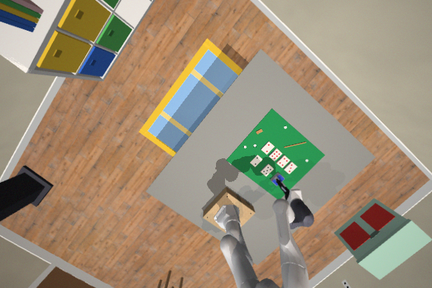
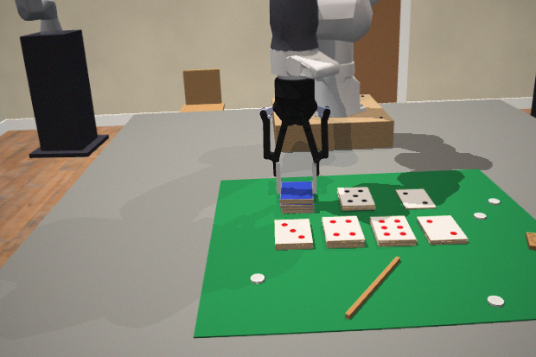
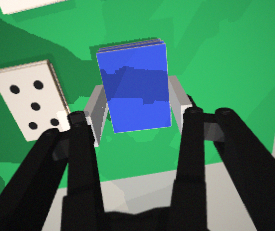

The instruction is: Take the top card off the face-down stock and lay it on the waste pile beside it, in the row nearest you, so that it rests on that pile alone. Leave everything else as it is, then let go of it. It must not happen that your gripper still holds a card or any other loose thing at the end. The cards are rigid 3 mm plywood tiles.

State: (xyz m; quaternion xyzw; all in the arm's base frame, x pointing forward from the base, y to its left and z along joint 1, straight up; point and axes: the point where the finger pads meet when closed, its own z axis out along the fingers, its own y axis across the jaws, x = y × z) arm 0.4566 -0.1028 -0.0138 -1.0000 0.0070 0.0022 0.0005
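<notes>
My gripper is now 120 mm short of the green mat, 140 mm to the right of it and 70 mm above it. Round my hand: wooden stick (300 mm ahead, 120 mm to the left, 50 mm below).
</notes>
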